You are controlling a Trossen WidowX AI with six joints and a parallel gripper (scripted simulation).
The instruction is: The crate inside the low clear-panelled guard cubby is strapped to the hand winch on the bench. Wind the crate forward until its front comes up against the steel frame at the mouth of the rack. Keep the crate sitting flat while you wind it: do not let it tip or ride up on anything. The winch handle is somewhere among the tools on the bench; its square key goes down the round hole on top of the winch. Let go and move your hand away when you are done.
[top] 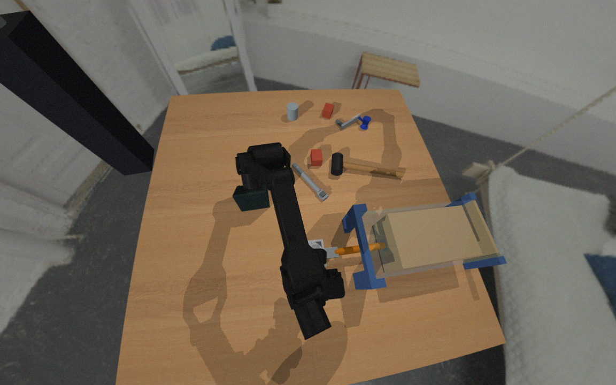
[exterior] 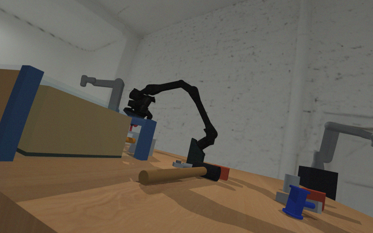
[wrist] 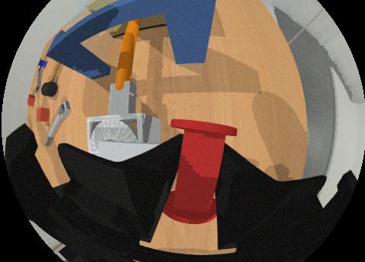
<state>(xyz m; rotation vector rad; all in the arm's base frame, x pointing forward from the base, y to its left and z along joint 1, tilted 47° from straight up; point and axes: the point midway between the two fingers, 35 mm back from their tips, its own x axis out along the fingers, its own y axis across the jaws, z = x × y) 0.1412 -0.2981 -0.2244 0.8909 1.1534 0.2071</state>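
Now: gripper tip 4 cm to the right of the red-knobbed winch handle, 3 cm above it and 1 cm past it. Round my gripper tip: winch 10 cm to the left, 10 cm below, 2 cm behind; red knob 2 cm behind; blue steel frame 15 cm ahead, 9 cm to the left, 2 cm below.
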